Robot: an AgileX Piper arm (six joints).
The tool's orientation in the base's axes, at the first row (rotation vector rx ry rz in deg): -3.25 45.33 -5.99
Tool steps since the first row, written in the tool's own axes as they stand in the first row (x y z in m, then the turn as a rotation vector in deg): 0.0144 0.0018 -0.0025 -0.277 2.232 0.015; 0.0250 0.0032 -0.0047 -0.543 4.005 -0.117; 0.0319 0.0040 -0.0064 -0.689 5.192 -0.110; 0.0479 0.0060 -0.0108 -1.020 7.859 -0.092; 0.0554 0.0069 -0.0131 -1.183 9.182 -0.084
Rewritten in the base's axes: 0.0084 0.0001 -0.0121 -0.021 2.249 0.005; 0.0143 0.0002 -0.0213 -0.172 4.039 -0.059; 0.0180 0.0002 -0.0274 -0.183 5.235 -0.058; 0.0262 0.0003 -0.0420 -0.208 7.923 -0.052; 0.0298 0.0003 -0.0490 -0.220 9.256 -0.050
